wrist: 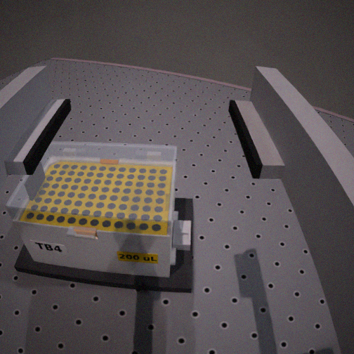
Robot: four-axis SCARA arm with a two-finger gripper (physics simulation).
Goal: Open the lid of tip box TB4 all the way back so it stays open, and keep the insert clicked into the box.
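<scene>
Tip box TB4 (102, 252) stands in the left half of the wrist view, its label side toward the camera. Its clear lid (120, 151) lies down over the box top, and the yellow insert (107, 195) shows paler through it. The insert looks level inside the box. An orange tab (86, 232) shows at the front edge and another orange tab (109, 162) at the back. My gripper (148, 83) is open and empty, its fingers wide apart above the table. The left finger overlaps the lid's left part in the view; whether they touch I cannot tell.
A dark base plate (102, 281) lies under the box. A white block (183, 235) sticks out at the box's right side. The perforated table (215, 250) runs back to a pinkish edge (150, 67). Finger shadows fall in front of the box and at the right.
</scene>
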